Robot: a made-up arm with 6 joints. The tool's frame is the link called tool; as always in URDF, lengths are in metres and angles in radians. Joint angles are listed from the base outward.
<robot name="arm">
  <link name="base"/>
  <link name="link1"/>
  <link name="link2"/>
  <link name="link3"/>
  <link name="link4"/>
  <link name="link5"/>
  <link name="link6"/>
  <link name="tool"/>
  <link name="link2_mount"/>
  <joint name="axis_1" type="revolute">
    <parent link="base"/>
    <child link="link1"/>
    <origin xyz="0 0 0.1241"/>
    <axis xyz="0 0 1"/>
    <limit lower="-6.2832" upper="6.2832"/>
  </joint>
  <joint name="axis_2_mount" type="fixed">
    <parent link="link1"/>
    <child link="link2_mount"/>
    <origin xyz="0 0.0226 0"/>
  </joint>
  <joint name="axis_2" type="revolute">
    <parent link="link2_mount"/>
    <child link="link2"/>
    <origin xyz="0 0.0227 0"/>
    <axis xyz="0 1 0"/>
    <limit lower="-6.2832" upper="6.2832"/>
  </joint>
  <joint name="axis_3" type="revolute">
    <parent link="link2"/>
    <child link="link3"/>
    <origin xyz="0 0 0.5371"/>
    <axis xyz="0 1 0"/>
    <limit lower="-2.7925" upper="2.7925"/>
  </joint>
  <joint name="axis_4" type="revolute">
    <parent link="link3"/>
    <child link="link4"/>
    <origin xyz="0 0 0.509"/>
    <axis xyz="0 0 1"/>
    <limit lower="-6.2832" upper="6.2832"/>
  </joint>
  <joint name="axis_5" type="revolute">
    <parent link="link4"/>
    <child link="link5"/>
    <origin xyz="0 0 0"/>
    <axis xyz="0 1 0"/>
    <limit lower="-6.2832" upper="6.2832"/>
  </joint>
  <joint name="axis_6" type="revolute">
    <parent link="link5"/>
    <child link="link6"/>
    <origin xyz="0 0 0.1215"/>
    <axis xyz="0 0 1"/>
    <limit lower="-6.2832" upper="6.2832"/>
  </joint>
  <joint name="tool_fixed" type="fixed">
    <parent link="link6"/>
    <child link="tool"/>
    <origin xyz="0 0 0"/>
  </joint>
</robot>
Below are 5 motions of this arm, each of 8 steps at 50 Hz.
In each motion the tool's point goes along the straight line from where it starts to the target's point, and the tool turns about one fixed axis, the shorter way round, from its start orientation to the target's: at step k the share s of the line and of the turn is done. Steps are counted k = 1, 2, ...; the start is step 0. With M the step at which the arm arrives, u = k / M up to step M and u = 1 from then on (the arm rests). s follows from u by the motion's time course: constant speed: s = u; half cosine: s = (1 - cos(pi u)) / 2; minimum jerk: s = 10 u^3 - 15 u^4 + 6 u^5.
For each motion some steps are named. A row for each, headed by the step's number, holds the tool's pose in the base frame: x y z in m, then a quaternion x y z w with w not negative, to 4 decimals.
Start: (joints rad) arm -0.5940 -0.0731 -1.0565 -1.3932 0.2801 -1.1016
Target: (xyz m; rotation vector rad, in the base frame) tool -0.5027 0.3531 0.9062 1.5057 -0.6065 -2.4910
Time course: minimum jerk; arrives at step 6
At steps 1, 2, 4, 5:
1: -0.4928 0.3476 0.9314 0.4826 -0.2016 -0.8470 0.0955
2: -0.4946 0.3486 0.9269 0.4866 -0.2019 -0.8448 0.0935
4: -0.5006 0.3519 0.9117 0.4999 -0.2029 -0.8375 0.0866
5: -0.5023 0.3529 0.9071 0.5038 -0.2032 -0.8353 0.0845

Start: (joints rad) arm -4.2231 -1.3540 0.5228 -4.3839 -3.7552 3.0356
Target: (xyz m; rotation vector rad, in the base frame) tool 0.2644 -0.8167 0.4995 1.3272 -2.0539 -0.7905
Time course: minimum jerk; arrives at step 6
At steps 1, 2, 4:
1: 0.2963 -0.7967 0.4991 0.5090 -0.7646 -0.2887 0.2700
2: 0.2905 -0.8003 0.4992 0.5066 -0.7650 -0.2899 0.2721
4: 0.2713 -0.8123 0.4994 0.4984 -0.7663 -0.2937 0.2793

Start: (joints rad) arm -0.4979 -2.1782 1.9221 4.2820 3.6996 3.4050
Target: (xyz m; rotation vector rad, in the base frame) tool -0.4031 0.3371 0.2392 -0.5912 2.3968 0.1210
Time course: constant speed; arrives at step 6
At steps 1, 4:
1: -0.4051 0.3383 0.2207 -0.2112 0.9160 0.0424 0.3385
4: -0.4039 0.3376 0.2318 -0.2200 0.9159 0.0447 0.3327

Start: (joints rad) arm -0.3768 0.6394 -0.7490 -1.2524 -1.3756 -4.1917
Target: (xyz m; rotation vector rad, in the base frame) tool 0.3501 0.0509 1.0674 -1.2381 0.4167 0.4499
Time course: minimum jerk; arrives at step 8
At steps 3, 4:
3: 0.2904 0.0608 1.0768 -0.6156 0.1591 0.1603 0.7550
4: 0.3089 0.0577 1.0739 -0.6021 0.1694 0.1750 0.7603

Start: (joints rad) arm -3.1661 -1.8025 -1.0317 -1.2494 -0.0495 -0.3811
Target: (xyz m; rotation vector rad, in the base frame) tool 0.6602 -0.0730 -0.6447 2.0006 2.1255 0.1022
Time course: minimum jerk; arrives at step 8
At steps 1, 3, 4, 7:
1: 0.7094 -0.0685 -0.6013 0.6894 0.7093 0.0805 0.1225
3: 0.6964 -0.0697 -0.6127 0.6873 0.7132 0.0685 0.1193
4: 0.6852 -0.0707 -0.6227 0.6854 0.7164 0.0580 0.1165
7: 0.6610 -0.0729 -0.6440 0.6810 0.7231 0.0355 0.1104

